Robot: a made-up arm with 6 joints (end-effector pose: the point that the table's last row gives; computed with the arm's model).
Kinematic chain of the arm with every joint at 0, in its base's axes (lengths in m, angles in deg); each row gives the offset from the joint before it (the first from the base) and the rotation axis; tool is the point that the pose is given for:
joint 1: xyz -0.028 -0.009 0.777 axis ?
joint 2: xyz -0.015 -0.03 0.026 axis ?
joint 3: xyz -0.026 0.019 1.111 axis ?
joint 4: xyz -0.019 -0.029 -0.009 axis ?
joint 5: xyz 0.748 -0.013 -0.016 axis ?
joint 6: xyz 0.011 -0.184 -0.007 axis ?
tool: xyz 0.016 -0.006 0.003
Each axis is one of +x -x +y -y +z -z.
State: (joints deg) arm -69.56 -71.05 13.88 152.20 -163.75 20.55
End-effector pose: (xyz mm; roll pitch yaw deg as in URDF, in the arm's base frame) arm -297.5 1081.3 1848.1 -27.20 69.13 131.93
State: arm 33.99 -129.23 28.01 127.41 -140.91 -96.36
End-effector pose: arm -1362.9 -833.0 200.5 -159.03 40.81 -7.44
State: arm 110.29 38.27 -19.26 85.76 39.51 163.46
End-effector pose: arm -392.2 1146.7 1151.3 153.20 38.73 164.71
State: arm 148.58 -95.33 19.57 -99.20 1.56 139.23
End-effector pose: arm 1042.8 -675.8 1441.3 136.62 -65.30 -27.73
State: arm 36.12 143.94 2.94 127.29 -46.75 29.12
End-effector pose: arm 93.5 144.6 -684.0 73.27 50.73 -77.61
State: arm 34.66 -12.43 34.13 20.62 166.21 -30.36
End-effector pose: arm 236.0 -107.9 2435.6 -132.76 33.49 -151.12
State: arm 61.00 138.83 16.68 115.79 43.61 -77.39
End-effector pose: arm 168.6 432.2 -750.2 109.91 26.96 -163.17
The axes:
joint 1: +z
joint 2: +y
joint 3: -y
joint 4: -x
joint 5: -y
joint 6: -x

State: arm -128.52 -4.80 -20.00 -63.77 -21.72 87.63
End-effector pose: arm -445.4 -369.9 1522.0 -16.70 23.67 -107.27
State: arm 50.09 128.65 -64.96 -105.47 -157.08 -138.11
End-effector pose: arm 103.0 187.7 481.2 39.18 18.52 73.41
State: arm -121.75 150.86 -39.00 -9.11 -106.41 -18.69
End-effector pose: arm -152.7 235.6 47.5 -0.87 -62.23 -102.73
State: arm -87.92 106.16 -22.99 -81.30 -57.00 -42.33
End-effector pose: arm -40.3 -436.2 84.6 -96.05 20.02 30.16
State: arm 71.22 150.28 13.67 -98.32 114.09 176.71
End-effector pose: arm -38.9 -118.2 -503.2 132.38 -22.11 -5.94
